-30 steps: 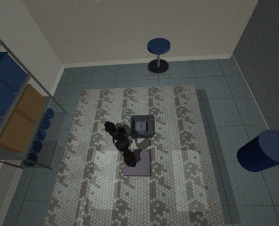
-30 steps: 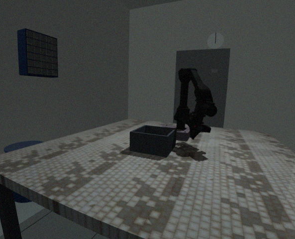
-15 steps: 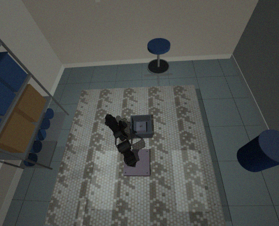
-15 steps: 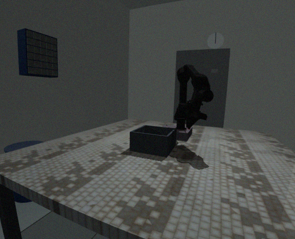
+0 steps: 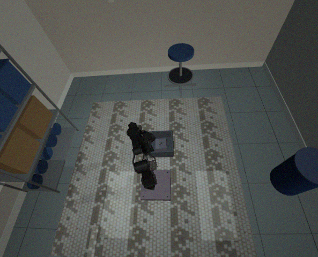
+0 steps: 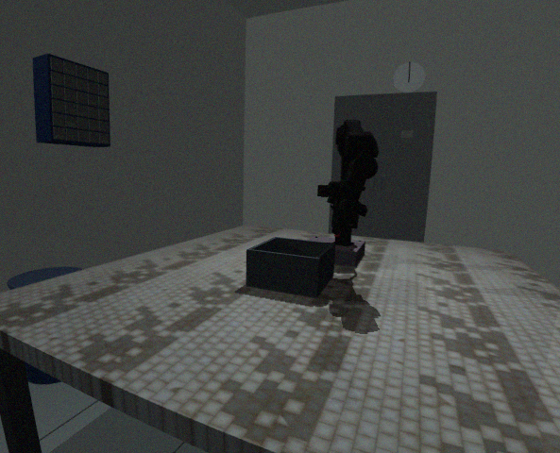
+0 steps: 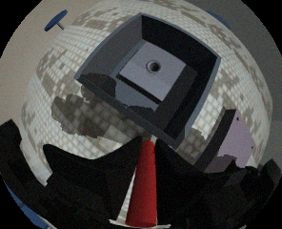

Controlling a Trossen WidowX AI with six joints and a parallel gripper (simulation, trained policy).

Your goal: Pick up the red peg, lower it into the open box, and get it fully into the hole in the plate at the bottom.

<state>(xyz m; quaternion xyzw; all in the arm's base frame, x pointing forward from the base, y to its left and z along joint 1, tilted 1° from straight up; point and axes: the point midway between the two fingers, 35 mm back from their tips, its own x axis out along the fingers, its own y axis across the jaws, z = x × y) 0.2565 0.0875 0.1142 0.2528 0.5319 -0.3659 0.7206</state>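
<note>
Now: gripper tip 7 cm short of the grey plate, 9 cm to the left of it and 9 cm above it. Also, from my gripper tip: dark box: 7 cm ahead, 9 cm to the right, 11 cm below; then red peg: 1 cm behind, 1 cm to the left, 3 cm above.
</note>
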